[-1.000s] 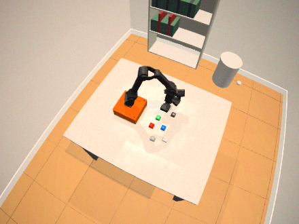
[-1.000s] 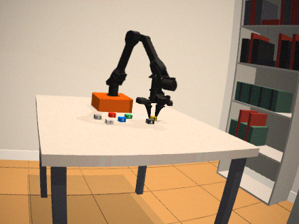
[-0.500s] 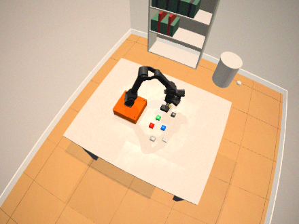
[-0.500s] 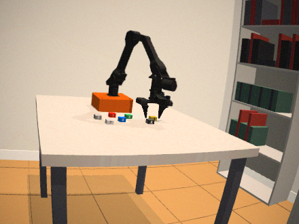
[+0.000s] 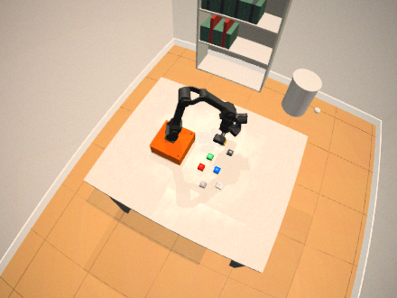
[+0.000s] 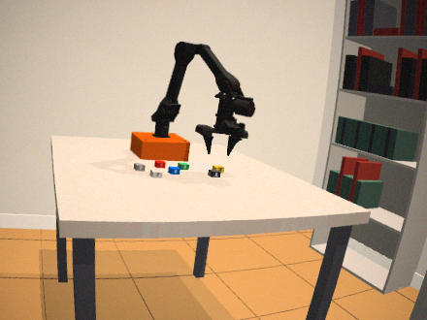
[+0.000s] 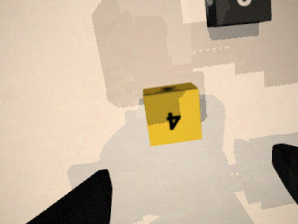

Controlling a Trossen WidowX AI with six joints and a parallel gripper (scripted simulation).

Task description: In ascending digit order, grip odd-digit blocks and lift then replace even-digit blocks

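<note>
Now: the yellow block 1 cm ahead of my gripper tip and 5 cm below it. Round my gripper tip: green block: 2 cm behind, 12 cm to the right, 5 cm below; then black block: 8 cm ahead, 4 cm to the right, 5 cm below; then blue block: 6 cm ahead, 18 cm to the right, 5 cm below.
</note>
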